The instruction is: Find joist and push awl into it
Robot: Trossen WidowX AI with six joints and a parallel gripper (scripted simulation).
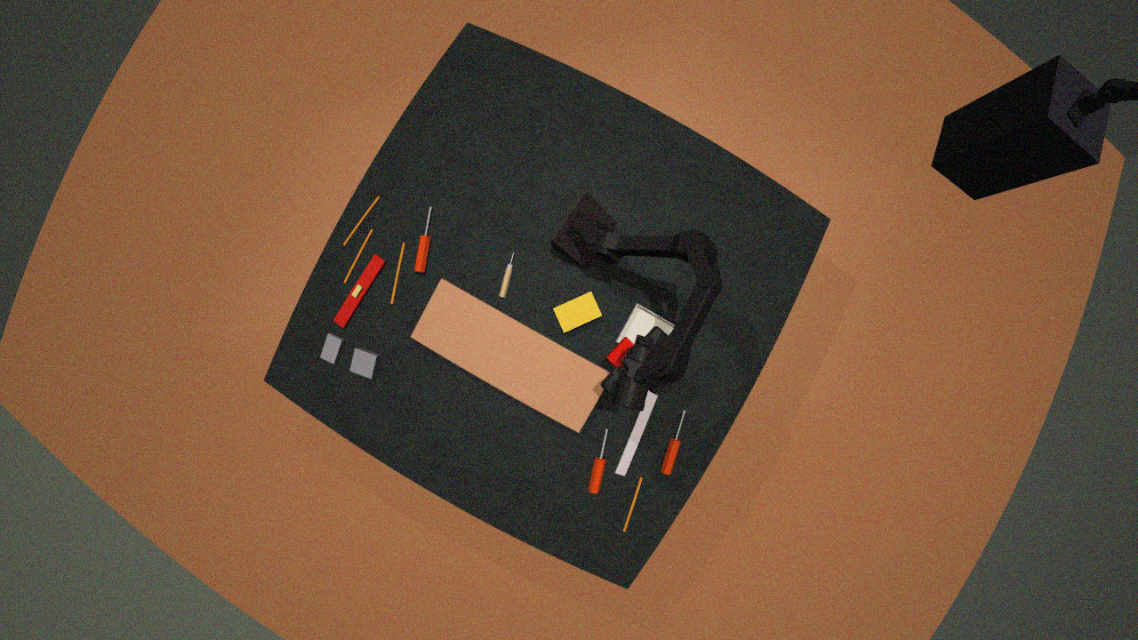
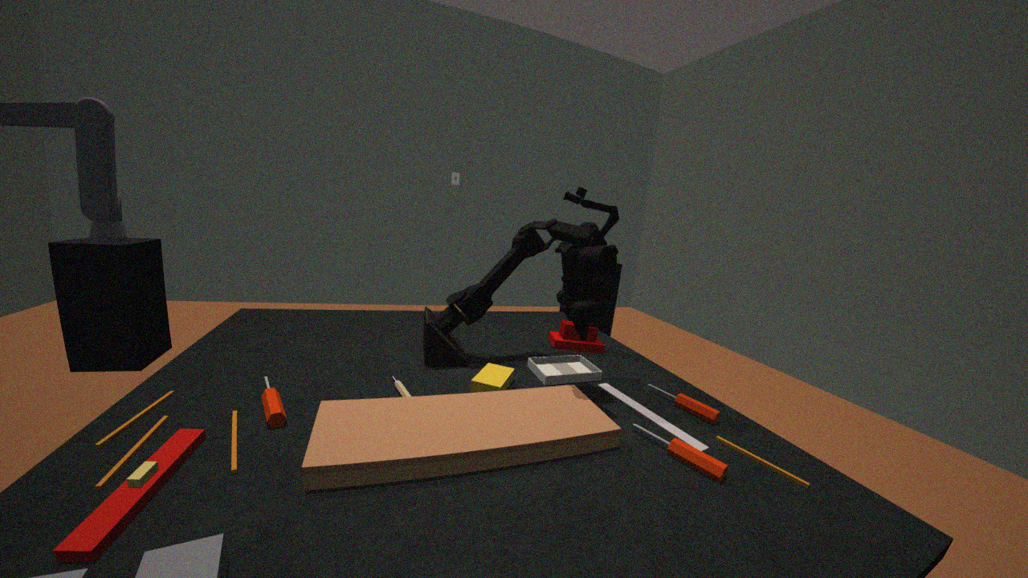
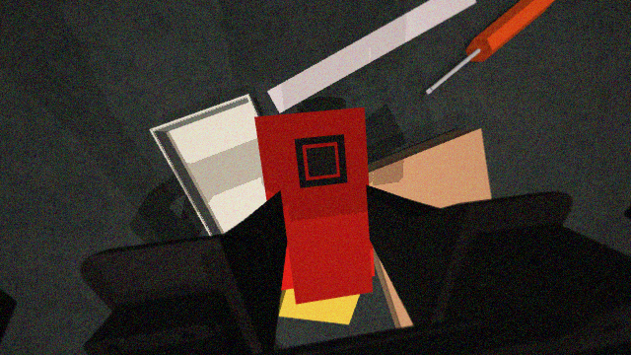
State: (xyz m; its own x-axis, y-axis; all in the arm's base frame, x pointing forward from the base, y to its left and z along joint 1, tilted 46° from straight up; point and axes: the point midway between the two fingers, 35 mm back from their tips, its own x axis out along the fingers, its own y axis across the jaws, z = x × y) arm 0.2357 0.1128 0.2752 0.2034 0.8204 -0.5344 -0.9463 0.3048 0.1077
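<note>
The white tray lies 9 cm behind my gripper tip, 3 cm to the left of it and 12 cm below it. Round my gripper tip: white ruler 14 cm ahead, 11 cm to the left, 13 cm below; then red stud finder 1 cm to the left, 2 cm above; then square indicator light 1 cm ahead, 2 cm to the left, 3 cm above.
</note>
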